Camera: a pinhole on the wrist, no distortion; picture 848 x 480 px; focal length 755.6 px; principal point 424.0 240.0 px. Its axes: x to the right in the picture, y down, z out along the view. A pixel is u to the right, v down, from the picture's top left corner.
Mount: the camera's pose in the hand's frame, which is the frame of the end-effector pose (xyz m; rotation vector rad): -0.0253 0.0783 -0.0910 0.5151 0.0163 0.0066
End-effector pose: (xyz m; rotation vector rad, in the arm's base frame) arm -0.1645 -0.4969 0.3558 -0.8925 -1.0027 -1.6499
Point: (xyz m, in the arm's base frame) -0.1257 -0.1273 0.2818
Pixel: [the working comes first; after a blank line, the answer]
In the camera's frame: -0.1899 0.0901 0.4103

74.3 406.0
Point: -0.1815 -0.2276 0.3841
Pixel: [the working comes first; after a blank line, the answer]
In the camera's frame: -0.0472 0.0494 0.3699

327.6 341.0
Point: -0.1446 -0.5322 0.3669
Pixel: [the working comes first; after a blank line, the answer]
In the camera's frame: 0.0413 -0.0118 0.0820

804.1 130.9
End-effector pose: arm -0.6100 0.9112 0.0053 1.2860 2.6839 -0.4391
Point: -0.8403 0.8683 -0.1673
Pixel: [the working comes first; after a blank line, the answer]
In the camera's frame: 0.1736 -0.0835 0.3599

788.3 64.6
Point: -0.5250 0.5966 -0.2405
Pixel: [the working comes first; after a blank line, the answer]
In the camera's frame: -0.2086 0.0791 0.4382

64.4 376.5
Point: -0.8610 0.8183 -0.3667
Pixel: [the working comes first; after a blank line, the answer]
In the camera's frame: 0.1950 0.0127 0.5415

696.2 257.7
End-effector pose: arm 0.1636 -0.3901 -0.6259 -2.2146 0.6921 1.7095
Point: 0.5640 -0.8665 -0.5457
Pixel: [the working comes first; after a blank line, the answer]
In the camera's frame: 0.1349 -0.1312 -0.4898

behind the camera
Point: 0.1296 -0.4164 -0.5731
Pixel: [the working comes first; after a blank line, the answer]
In the camera's frame: -0.0280 0.0160 0.0966

205.0 365.0
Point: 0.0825 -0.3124 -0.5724
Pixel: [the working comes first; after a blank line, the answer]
In the camera's frame: -0.0616 0.0037 0.2050

196.8 253.8
